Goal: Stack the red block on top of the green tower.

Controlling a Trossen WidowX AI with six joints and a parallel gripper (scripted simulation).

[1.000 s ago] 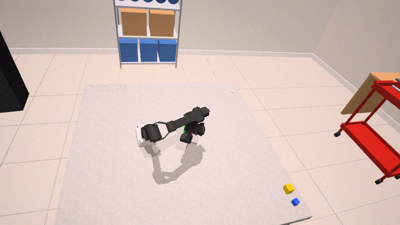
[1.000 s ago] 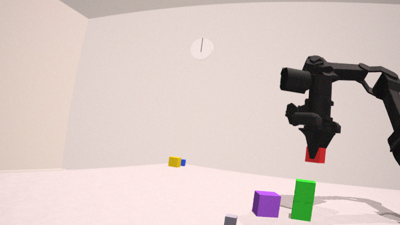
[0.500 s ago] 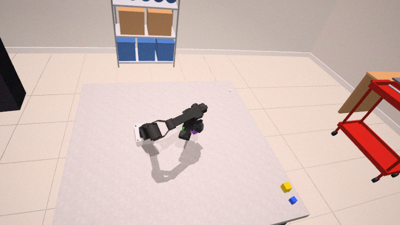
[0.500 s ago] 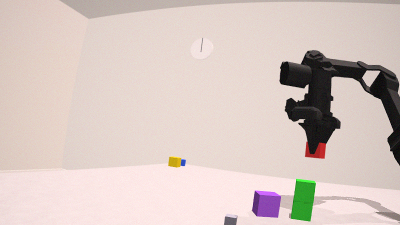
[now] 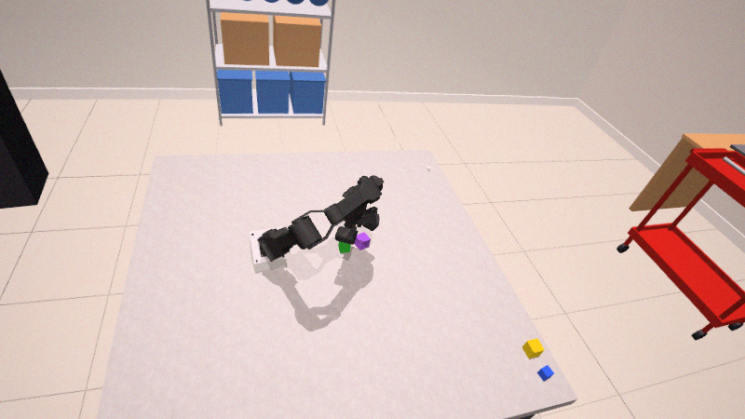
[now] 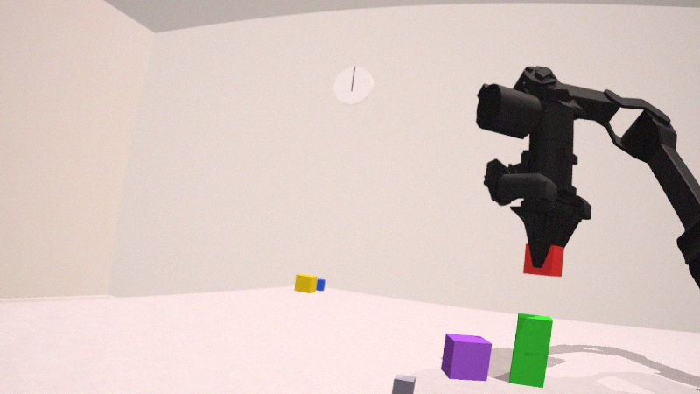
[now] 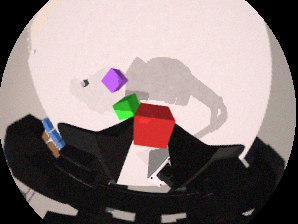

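My gripper tip is now 10 mm short of the green block, 60 mm to the right of it and 70 mm above it. The rest, counted from my gripper tip: red block: 10 mm above; then purple cube: 80 mm ahead, 70 mm to the left, 110 mm below; then small grey block: 140 mm ahead, 180 mm to the left, 120 mm below.
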